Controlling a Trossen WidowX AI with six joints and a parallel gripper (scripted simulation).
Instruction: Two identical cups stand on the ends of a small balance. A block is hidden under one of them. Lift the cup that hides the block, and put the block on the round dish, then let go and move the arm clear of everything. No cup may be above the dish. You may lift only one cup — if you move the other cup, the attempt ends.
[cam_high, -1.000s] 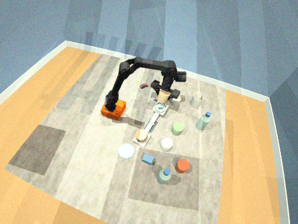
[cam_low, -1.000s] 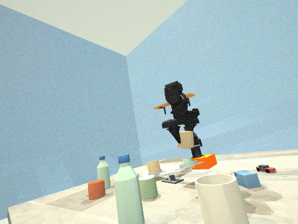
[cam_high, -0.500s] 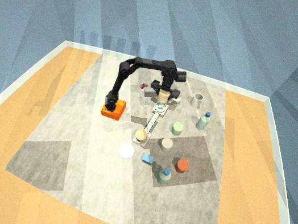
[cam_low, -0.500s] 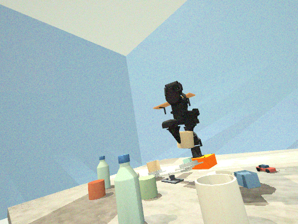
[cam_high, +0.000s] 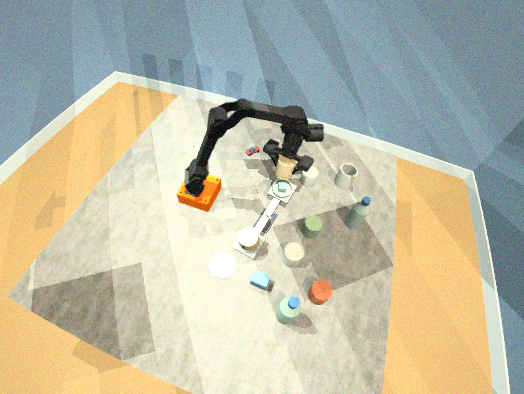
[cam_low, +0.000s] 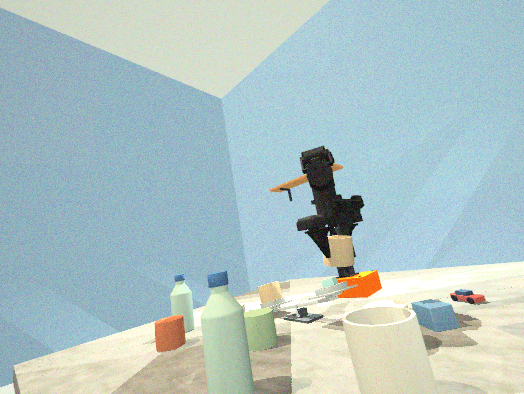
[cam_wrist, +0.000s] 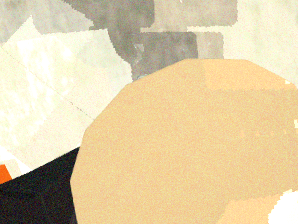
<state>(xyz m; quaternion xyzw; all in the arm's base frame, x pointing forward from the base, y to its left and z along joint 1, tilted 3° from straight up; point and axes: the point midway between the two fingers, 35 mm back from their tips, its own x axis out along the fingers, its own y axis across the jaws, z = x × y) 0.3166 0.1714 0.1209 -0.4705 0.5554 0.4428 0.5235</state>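
My gripper tip is 1 cm short of the pale green block, 3 cm to the left of it and 6 cm above it. The rest, counted from my gripper tip: tan cup: 3 cm behind, 31 cm to the right, 9 cm below; then orange cylinder: 28 cm ahead, 38 cm to the right, 12 cm below; then white round dish: 9 cm behind, 40 cm to the right, 15 cm below.
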